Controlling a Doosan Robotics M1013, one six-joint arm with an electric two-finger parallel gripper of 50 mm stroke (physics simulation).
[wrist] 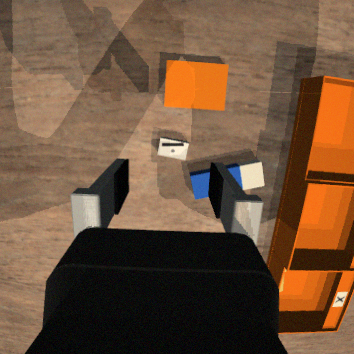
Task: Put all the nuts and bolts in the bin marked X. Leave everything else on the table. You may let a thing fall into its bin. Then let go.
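Frame: origin at the arm's base, x ahead, y left, z up, level; millimetres.
Seen in the pictures: gripper, fingertip midpoint: (168,177).
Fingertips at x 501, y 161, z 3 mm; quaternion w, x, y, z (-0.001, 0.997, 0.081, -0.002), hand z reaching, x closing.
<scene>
Pixels of each thing's top centre, then the offset from my fingertips to it. "pt": a spot on its surface instead.
- bin marked X, surface spot: (312,285) pt 185 mm ahead, 114 mm right, 76 mm down
- tan bolt, surface spot: (283,281) pt 149 mm ahead, 114 mm right, 76 mm down
- white block, middle of its top: (227,180) 55 mm ahead, 13 mm right, 70 mm down
- small white piece, middle of its top: (172,148) 1 mm ahead, 5 mm left, 72 mm down
- orange block, middle of its top: (195,85) 9 mm ahead, 62 mm left, 73 mm down
The bin marked X (312,285) is the lowest compartment of the orange bin row at the right of the wrist view, with a white X label on its right side. A small piece of a tan bolt (283,281) shows at its left inner side; the rest is hidden. No nut shows in this view. My gripper (168,177) is open and empty, above the table and left of the bin row. The right finger hides part of a blue and white block.
The blue and white block (251,176) lies under the right finger. A small white piece (173,149) with a dark bar and dot lies ahead of the fingers. An orange block (196,85) is farther up. Two other orange compartments (340,130) (325,215) stand above the X bin.
</scene>
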